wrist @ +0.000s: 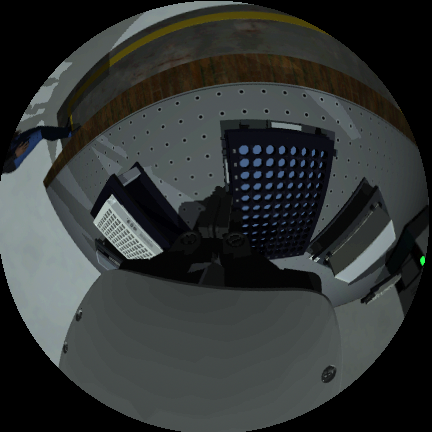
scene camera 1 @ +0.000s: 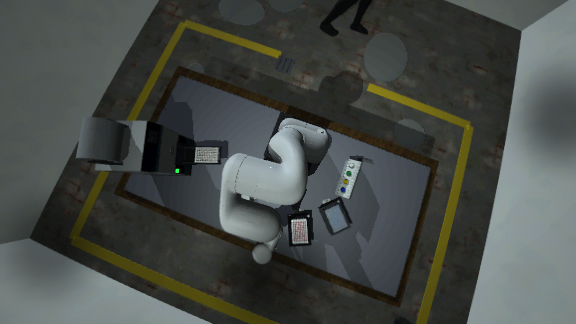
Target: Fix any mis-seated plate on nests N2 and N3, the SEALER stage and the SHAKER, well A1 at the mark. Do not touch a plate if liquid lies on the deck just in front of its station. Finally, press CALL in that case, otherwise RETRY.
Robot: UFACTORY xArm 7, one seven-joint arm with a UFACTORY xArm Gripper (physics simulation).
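Places are measured from the arm's base along level axes (x ahead, y left, z up), in centimetres.
Pixels of known places: gripper, fingertip midpoint: (wrist: pixel 223 210).
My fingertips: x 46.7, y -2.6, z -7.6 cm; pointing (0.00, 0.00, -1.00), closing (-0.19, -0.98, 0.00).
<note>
For each thing: its top centre in the pictures, then the offset to it from my fingertips.
- dark plate with blue wells, middle of its top: (wrist: pixel 282 215) dx -1.2, dy -4.7, dz +0.3 cm
- white plate, middle of its top: (wrist: pixel 125 243) (scene camera 1: pixel 299 231) dx -2.7, dy +15.9, dz -0.3 cm
- pale blue plate, middle of its top: (wrist: pixel 113 270) (scene camera 1: pixel 336 218) dx -13.1, dy +34.5, dz -1.0 cm
- light plate, middle of its top: (wrist: pixel 383 291) (scene camera 1: pixel 206 154) dx -33.0, dy -41.8, dz +4.0 cm
- machine, middle of its top: (scene camera 1: pixel 88 136) dx -28.2, dy -67.6, dz +38.1 cm
- button panel, middle of its top: (scene camera 1: pixel 352 178) dx -36.2, dy +39.3, dz +0.9 cm
- grey device with a pale front, middle of its top: (wrist: pixel 369 257) dx -12.5, dy -21.2, dz +0.4 cm
My gripper (wrist: pixel 223 210) is shut and empty, beside the left edge of a dark plate with blue wells (wrist: pixel 280 187) that sits in a dark holder. In the scene view the arm hides the gripper and this plate. A white plate (wrist: pixel 129 235) with reddish wells (scene camera 1: pixel 300 231) rests on a dark nest (wrist: pixel 156 200) (scene camera 1: pixel 308 218). A pale blue plate (scene camera 1: pixel 335 218) sits on an angled nest to its right. Another light plate (scene camera 1: pixel 207 155) lies on the stage of the machine (scene camera 1: pixel 137 150). The button panel (scene camera 1: pixel 349 177) has white, green, yellow and blue buttons. Exact seating and any liquid are hard to tell.
A grey device with a pale front (wrist: pixel 360 245) stands right of the dark plate in the wrist view. The machine shows a green light (scene camera 1: pixel 177 171) (wrist: pixel 422 260). A person (scene camera 1: pixel 345 17) (wrist: pixel 31 145) is beyond the table's wooden edge (scene camera 1: pixel 420 230) (wrist: pixel 240 67).
</note>
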